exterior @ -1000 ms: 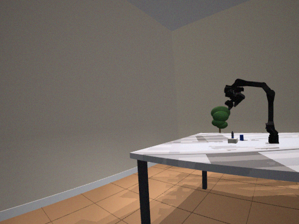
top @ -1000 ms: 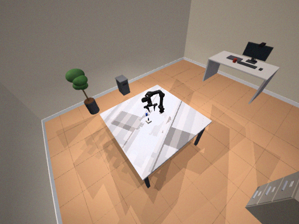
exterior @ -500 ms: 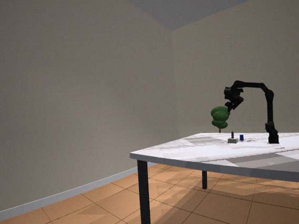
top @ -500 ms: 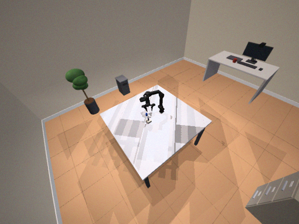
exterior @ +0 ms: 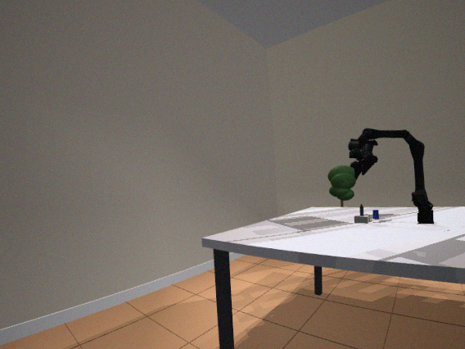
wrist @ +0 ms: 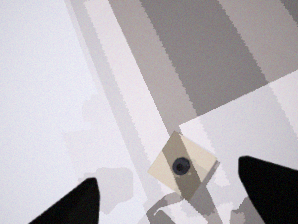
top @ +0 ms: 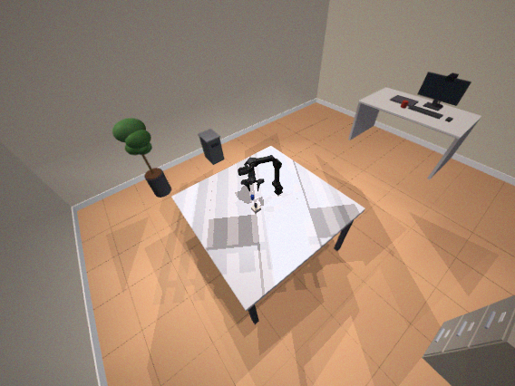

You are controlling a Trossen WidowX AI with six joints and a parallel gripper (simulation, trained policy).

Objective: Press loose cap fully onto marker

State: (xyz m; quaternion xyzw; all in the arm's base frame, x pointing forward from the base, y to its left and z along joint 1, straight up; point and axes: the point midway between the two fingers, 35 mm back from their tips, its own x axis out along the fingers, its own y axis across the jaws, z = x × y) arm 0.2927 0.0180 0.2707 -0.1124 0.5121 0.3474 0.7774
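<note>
My gripper tip is 60 mm past the blue cap, 120 mm to the left of it and 220 mm above it. Round my gripper tip: holder block 220 mm below.
</note>
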